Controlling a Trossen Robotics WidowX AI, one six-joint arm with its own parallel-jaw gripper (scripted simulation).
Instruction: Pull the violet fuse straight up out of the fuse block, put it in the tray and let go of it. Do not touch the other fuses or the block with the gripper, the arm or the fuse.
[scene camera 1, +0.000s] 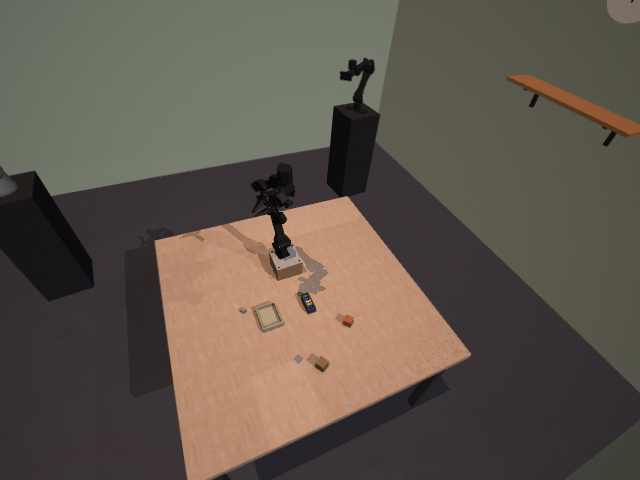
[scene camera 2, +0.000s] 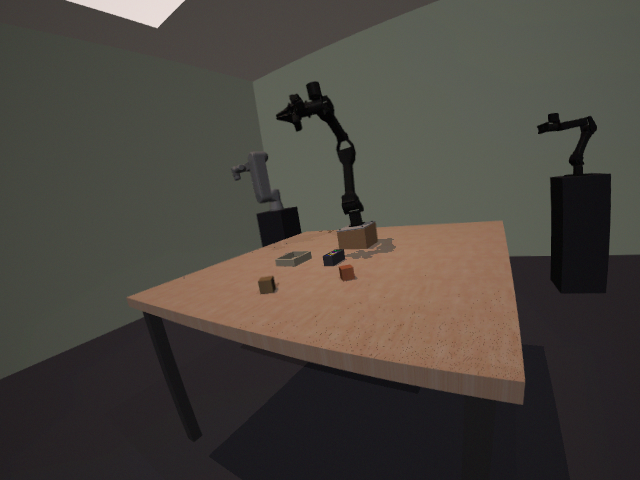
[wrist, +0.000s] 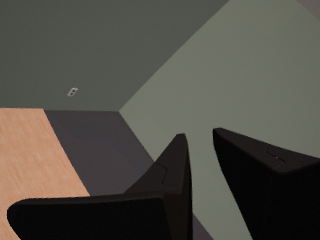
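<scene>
My gripper: at (scene camera 1: 253, 214) and (wrist: 199, 139).
</scene>
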